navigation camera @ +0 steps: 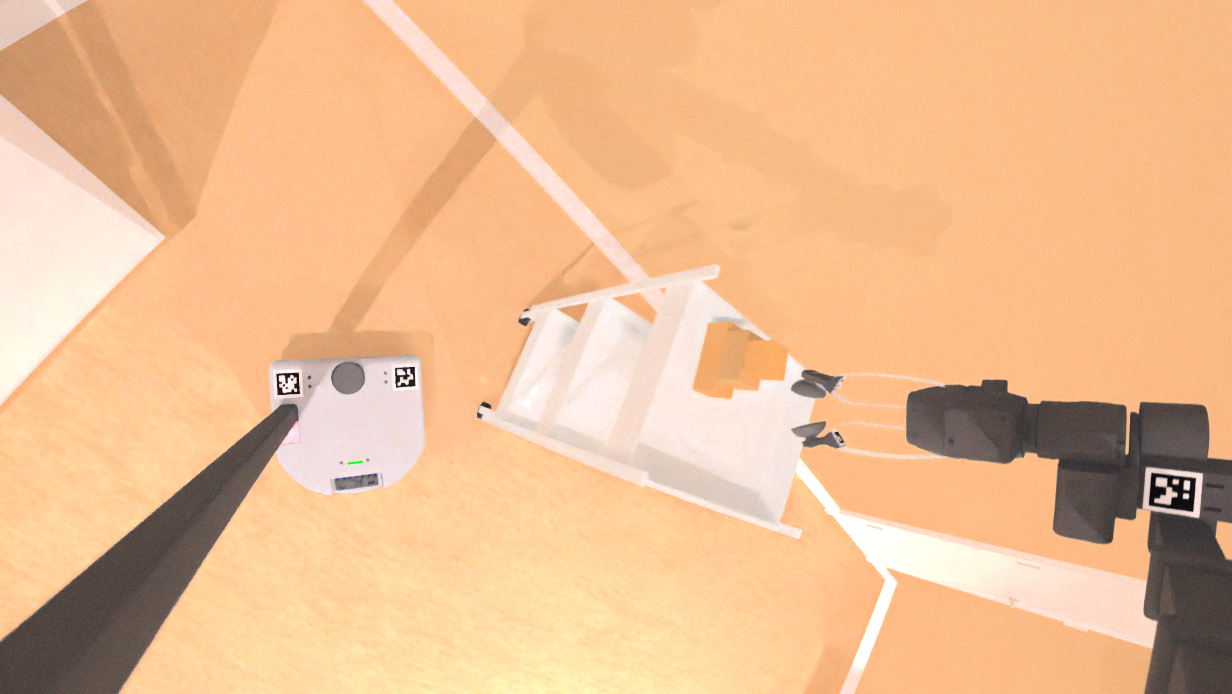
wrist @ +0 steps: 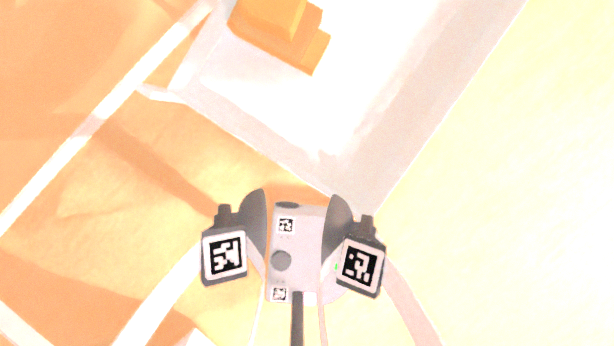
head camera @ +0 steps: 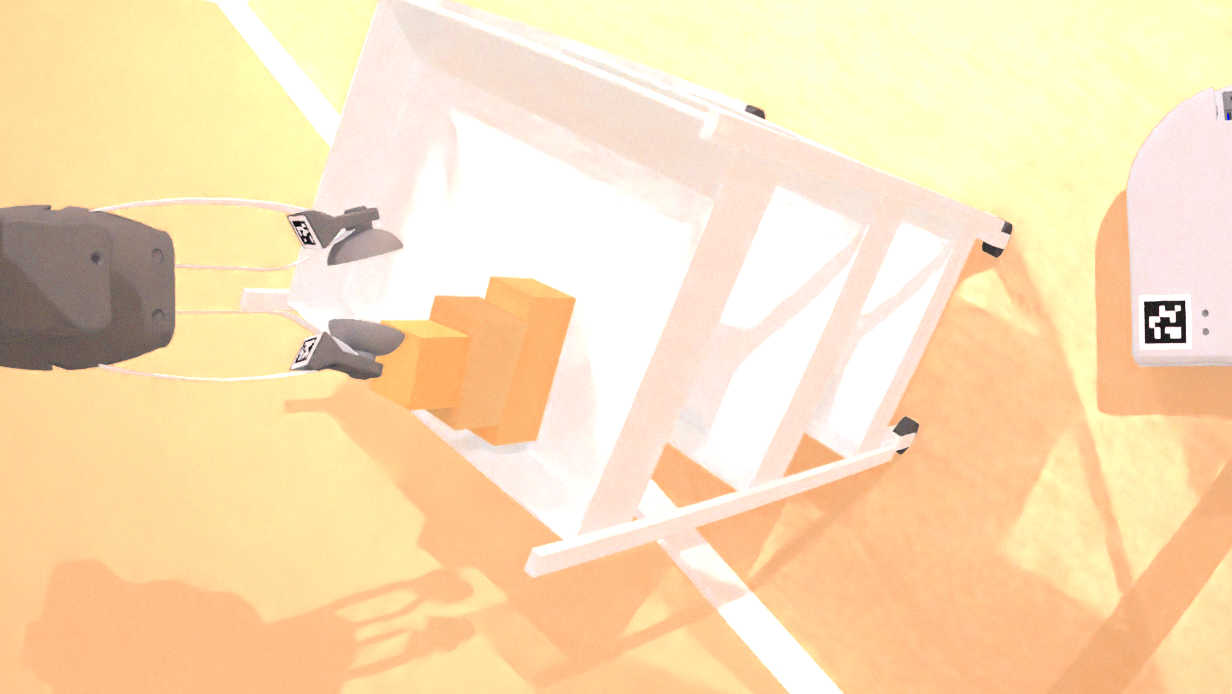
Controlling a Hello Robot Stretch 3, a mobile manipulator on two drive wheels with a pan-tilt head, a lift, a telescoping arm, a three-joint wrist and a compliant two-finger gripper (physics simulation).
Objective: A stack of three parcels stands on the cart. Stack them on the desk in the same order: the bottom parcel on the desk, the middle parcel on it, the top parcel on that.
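Frame: origin at the robot's base, x ahead, y left, z up, level; metres.
Where they show: gripper, between the fingertips: (navigation camera: 794,407) (wrist: 295,215) (head camera: 394,293); robot's base, origin of its link: (navigation camera: 347,376) (wrist: 284,242).
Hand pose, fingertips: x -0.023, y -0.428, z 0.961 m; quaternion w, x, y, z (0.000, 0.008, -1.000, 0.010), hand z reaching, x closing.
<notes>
Each offset is from my fingertips to the centre of the thing.
Three orange parcels stand stacked in the white cart (head camera: 681,344) (navigation camera: 650,379) (wrist: 425,120), near one side wall. The small top parcel @[0.042 m ahead, 0.177 m right, 0.171 m down] (head camera: 441,370) (navigation camera: 767,360) (wrist: 270,15) sits on the middle parcel @[0.042 m ahead, 0.176 m right, 0.221 m down] (head camera: 493,366) (navigation camera: 734,355) (wrist: 312,21), which sits on the largest, bottom parcel @[0.043 m ahead, 0.173 m right, 0.272 m down] (head camera: 543,366) (navigation camera: 712,357) (wrist: 319,50). My gripper (head camera: 368,291) (navigation camera: 808,407) (wrist: 295,215) is open with nothing between its fingers. It is at the cart's upper end, off to one side of the stack. In the head view one fingertip overlaps the top parcel's edge; I cannot tell whether they touch.
My base (head camera: 1181,224) (navigation camera: 353,431) (wrist: 300,235) is on the floor beside the cart's wheeled legs. A large white surface (navigation camera: 60,250) stands at the left of the navigation view; I cannot tell whether it is the desk. A long white panel (navigation camera: 991,568) is at the lower right.
</notes>
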